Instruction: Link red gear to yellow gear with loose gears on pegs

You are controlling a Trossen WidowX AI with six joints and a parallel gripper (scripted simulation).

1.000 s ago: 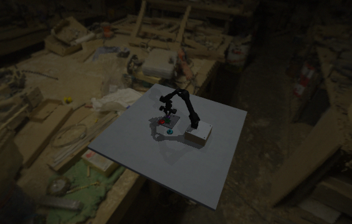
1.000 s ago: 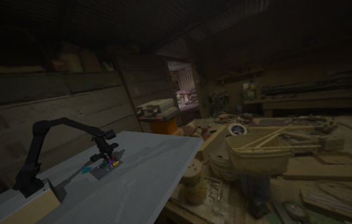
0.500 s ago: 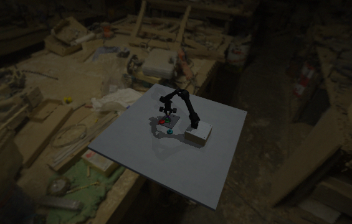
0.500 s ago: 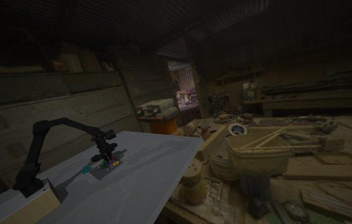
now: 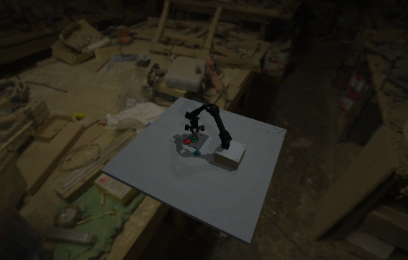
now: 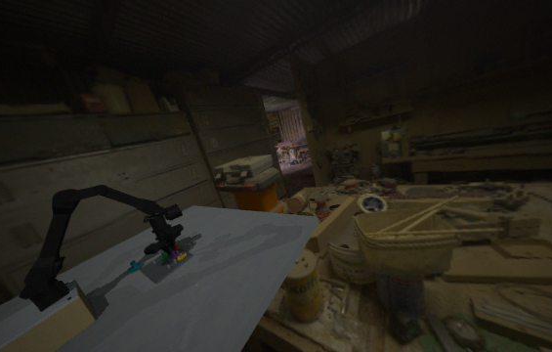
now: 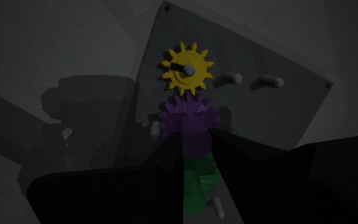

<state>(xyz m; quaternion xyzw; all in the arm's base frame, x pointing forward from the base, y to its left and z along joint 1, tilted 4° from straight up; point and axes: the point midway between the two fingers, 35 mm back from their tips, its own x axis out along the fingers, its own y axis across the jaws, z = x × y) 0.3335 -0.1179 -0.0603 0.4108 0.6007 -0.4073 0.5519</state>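
Now: gripper tip 1 cm above the purple gear. From my gripper tip the other things lie so: grey board (3 cm to the left, 3 cm below, 3 cm behind); then green gear (5 cm to the left, 2 cm below, 1 cm behind); then yellow gear (4 cm to the right, 2 cm below, 1 cm ahead).
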